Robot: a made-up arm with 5 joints. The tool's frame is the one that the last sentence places.
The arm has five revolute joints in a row. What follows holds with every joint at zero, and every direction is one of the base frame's. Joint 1 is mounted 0.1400 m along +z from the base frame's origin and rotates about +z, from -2.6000 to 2.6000 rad. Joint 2 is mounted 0.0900 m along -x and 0.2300 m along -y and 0.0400 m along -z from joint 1 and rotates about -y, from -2.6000 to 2.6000 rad. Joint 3 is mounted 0.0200 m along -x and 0.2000 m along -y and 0.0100 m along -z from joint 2 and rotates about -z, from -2.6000 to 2.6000 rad. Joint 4 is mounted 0.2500 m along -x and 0.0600 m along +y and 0.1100 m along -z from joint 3 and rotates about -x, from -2.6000 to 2.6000 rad. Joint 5 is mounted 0.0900 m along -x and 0.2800 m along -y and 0.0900 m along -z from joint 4 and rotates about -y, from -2.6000 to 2.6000 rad. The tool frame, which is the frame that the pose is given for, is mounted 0.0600 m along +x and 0.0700 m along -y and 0.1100 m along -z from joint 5; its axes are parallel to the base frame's.
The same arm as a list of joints. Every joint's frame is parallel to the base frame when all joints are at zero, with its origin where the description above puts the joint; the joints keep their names.
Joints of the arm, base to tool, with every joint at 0 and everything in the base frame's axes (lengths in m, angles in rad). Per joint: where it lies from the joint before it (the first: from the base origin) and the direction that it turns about. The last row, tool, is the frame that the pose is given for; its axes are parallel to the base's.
joint 1: offset 0 0 0.14 axis 0 0 1
joint 2: offset -0.09 -0.23 -0.04 axis 0 -1 0
joint 3: offset -0.02 -0.2 -0.01 axis 0 0 -1
joint 4: offset -0.25 0.06 -0.11 axis -1 0 0
joint 5: offset -0.09 -0.28 -0.09 axis 0 -1 0
tool: offset 0.06 -0.07 -0.11
Joint limits (rad, base to tool): -2.6..2.6 -2.6..2.6 -2.6..2.6 -2.6..2.6 -2.6..2.6

